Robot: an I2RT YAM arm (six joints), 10 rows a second.
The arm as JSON. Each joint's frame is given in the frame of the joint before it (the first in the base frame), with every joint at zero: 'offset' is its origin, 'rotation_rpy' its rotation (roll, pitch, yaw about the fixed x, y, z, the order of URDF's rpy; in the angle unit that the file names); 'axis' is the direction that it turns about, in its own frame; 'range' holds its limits. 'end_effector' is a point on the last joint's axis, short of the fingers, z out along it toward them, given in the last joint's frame.
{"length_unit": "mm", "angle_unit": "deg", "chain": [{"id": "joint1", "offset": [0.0, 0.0, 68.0], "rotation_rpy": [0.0, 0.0, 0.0], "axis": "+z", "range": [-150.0, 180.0]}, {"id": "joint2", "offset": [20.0, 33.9, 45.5], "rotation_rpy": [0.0, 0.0, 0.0], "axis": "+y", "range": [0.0, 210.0]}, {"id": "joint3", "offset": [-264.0, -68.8, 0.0], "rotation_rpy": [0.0, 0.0, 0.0], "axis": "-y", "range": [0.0, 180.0]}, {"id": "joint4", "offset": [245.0, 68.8, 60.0], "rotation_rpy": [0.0, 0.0, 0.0], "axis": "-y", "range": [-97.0, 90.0]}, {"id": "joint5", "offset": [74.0, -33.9, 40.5], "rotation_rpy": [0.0, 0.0, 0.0], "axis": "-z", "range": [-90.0, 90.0]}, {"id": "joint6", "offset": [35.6, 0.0, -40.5], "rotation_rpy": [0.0, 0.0, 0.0], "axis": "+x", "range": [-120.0, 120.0]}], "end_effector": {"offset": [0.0, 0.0, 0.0], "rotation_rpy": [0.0, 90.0, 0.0]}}
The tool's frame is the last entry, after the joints.
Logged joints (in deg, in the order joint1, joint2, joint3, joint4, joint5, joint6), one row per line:
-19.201, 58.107, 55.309, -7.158, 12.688, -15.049
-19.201, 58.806, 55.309, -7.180, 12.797, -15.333
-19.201, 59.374, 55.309, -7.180, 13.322, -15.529
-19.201, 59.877, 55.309, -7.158, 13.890, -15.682
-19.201, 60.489, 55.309, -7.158, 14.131, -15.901
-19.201, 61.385, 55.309, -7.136, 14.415, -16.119
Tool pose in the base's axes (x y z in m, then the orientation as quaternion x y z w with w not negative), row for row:
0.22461, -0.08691, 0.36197, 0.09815, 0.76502, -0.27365, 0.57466
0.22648, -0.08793, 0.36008, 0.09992, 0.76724, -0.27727, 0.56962
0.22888, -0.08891, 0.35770, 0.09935, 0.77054, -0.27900, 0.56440
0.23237, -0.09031, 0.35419, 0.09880, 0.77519, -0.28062, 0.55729
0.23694, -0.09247, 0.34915, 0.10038, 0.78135, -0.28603, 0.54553
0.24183, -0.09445, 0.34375, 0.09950, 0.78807, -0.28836, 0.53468
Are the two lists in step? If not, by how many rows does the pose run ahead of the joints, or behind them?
The pose runs 2 rows ahead of the joints: the pose in row i belongs to the joints in row i + 2.
